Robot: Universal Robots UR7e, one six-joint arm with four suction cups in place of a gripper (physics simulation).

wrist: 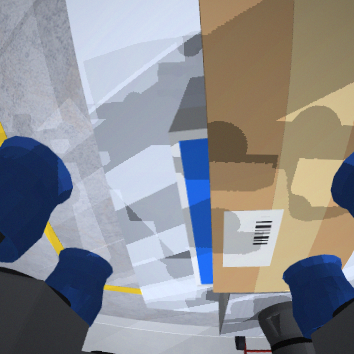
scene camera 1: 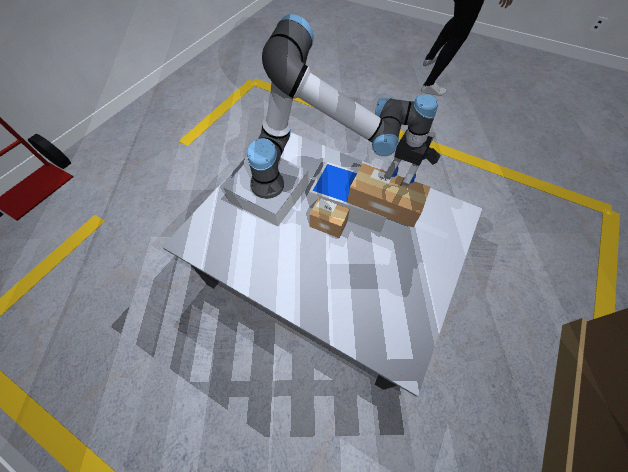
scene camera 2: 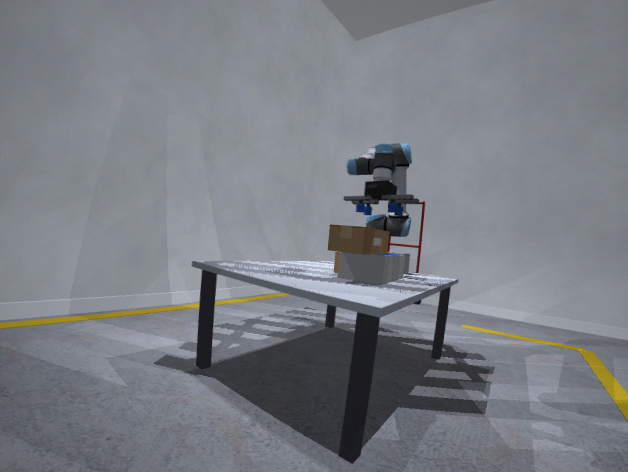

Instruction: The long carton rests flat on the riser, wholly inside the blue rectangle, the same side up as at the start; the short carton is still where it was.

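Frame: origin at the arm's base, x right, y ahead, z up, level; millimetres.
Seen in the pictures: hand, its tool point: (wrist: 197,235) (scene camera 1: 407,164) (scene camera 2: 379,213); arm's base, origin of its link: (wrist: 283,313) (scene camera 1: 267,185).
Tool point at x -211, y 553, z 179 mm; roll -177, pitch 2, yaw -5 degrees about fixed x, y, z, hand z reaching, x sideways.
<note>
Offsets run from my tool point to a thing's top centre. Level surfaces: height alone.
The long carton @(dx +82, dy -32, dz -62 mm) (scene camera 1: 388,203) (scene camera 2: 355,239) (wrist: 247,75) lies flat on the grey riser @(dx +66, dy -183, dz -168 mm) (scene camera 1: 369,218) (scene camera 2: 362,267) (wrist: 193,110), label on its top. It covers part of the blue rectangle @(dx +66, dy -183, dz -168 mm) (scene camera 1: 329,182) (wrist: 192,200) and sticks out past the riser's end away from the arm's base. A stretch of blue shows bare on the base side. The short carton @(dx +220, dy -236, dz -184 mm) (scene camera 1: 328,219) (scene camera 2: 336,262) stands on the table beside the riser. My gripper (scene camera 1: 403,175) (scene camera 2: 379,208) is open, its suction off. Its blue cups hang above the long carton with a gap, two of them off to one side of it in the wrist view.
The arm's base stands on a grey block (scene camera 1: 253,207) on the white table @(dz -288 mm) (scene camera 1: 304,284) (scene camera 2: 284,284). A person (scene camera 1: 449,45) stands behind the table. A red hand truck (scene camera 1: 38,188) (scene camera 2: 422,228) and a big brown box (scene camera 1: 601,395) are on the floor.
</note>
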